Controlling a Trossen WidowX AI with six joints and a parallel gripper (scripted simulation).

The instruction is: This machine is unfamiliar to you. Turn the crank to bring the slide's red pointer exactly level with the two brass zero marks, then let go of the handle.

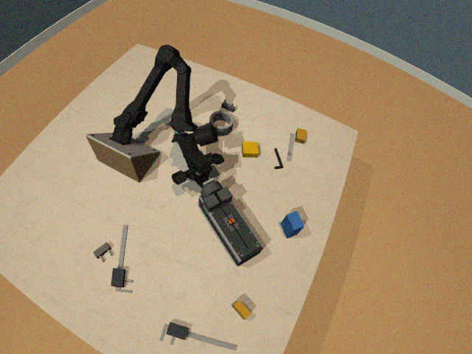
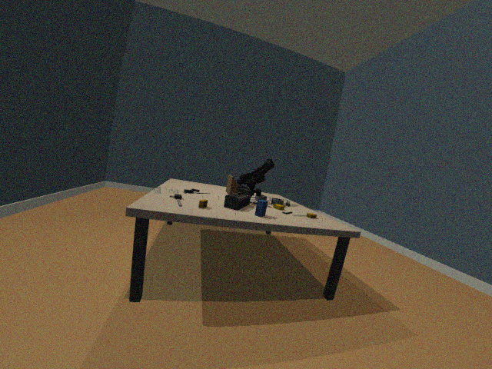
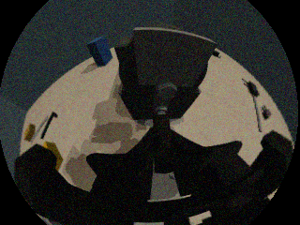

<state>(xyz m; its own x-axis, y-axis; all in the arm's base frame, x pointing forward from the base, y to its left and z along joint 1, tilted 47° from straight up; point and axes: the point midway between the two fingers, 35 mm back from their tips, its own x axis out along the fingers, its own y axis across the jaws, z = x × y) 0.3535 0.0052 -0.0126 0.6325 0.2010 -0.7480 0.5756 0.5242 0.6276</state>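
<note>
My gripper tip is now 2 cm past the crank handle, 1 cm to the right of it and 3 cm below it. The rest, counted from my gripper tip: yellow block (8 cm ahead, 25 cm to the left, 2 cm below); then red pointer (13 cm ahead, 10 cm to the right, 5 cm above); then black hex key (21 cm ahead, 24 cm to the left, 3 cm below).
</note>
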